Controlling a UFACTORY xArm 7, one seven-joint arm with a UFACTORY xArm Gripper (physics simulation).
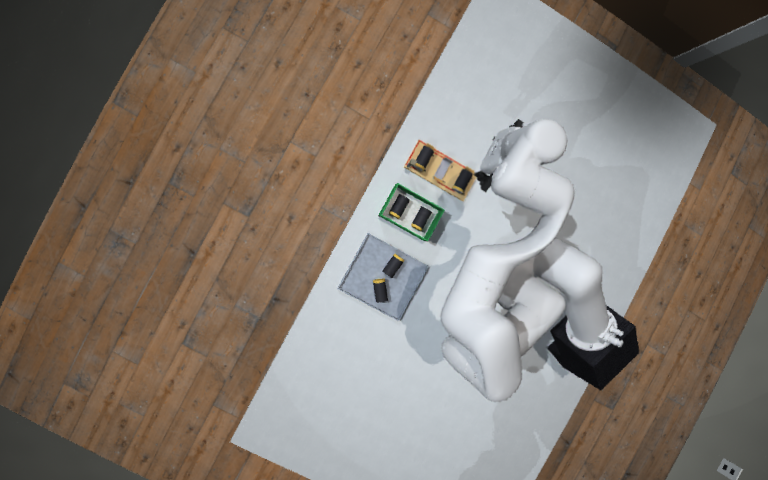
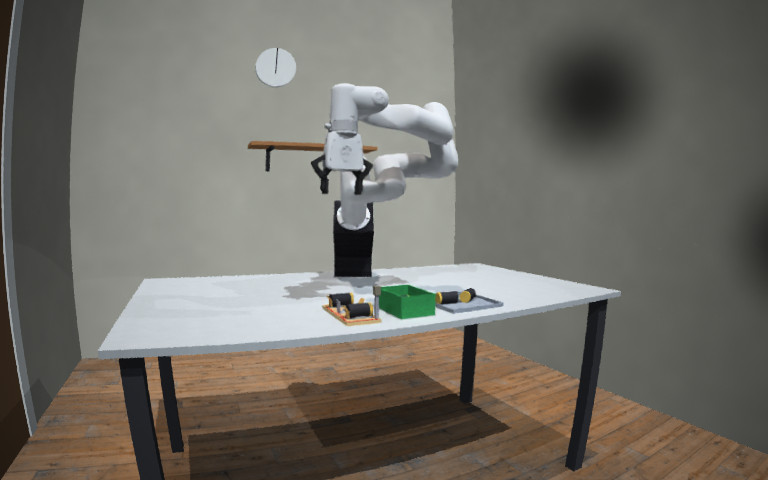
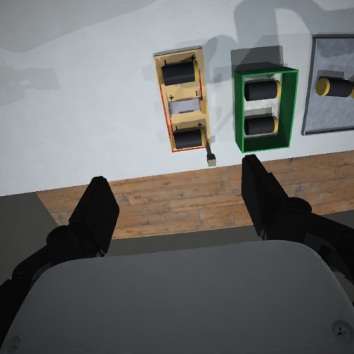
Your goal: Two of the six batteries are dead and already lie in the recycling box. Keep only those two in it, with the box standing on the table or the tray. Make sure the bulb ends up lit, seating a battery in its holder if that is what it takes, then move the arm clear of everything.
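Frame: origin at the arm's base, x down, y left, z ahead, level; millimetres.
Where they show: gripper, fingertip midpoint: [image 1: 489, 159] [image 2: 341, 194]; arm's base at its link origin: [image 1: 591, 328] [image 2: 353, 216].
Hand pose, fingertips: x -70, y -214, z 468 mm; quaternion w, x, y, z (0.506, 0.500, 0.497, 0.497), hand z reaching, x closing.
Things, the pixels of their top centre, and the offset from my fingertips. Level surfaces: height alone.
- black battery at its top centre: [image 2: 358, 303] [image 1: 424, 157] dx +269, dy +11, dz +98 mm
- bulb at its top centre: [image 2: 376, 286] dx +223, dy +47, dz +124 mm
- green recycling box at its top centre: [image 2: 405, 290] [image 1: 413, 212] dx +255, dy +163, dz +55 mm
- second battery at its top centre: [image 1: 422, 218] dx +278, dy +163, dz +19 mm
- grey tray at its top centre: [image 1: 383, 277] [image 2: 459, 299] dx +303, dy +360, dz +32 mm
- white table at its surface level: dx +315 mm
The tan three-bay holder [image 1: 434, 165] [image 3: 184, 91] holds one black battery [image 1: 424, 157] [image 3: 189, 139] and another battery [image 1: 462, 181] [image 3: 179, 73] in its end bays. Its middle bay [image 3: 184, 106] shows a grey base and no battery. The bulb [image 2: 376, 290] [image 3: 211, 160] on a thin post beside the holder looks dull, not glowing. The green recycling box [image 1: 403, 227] [image 2: 417, 302] stands upright on the table, with one battery [image 1: 399, 206] [image 3: 262, 90] and a second battery [image 1: 420, 217] [image 3: 261, 125] inside. My gripper [image 1: 501, 151] [image 2: 341, 186] [image 3: 175, 184] is open and empty, high above the table.
The grey tray [image 1: 362, 260] [image 2: 470, 306] lies beside the box, opposite the holder. One battery [image 1: 393, 266] and another battery [image 1: 380, 290] lie on it. The white table [image 1: 317, 362] [image 2: 198, 316] ends close beyond the holder, box and tray. A wall shelf [image 2: 288, 146] is behind the arm.
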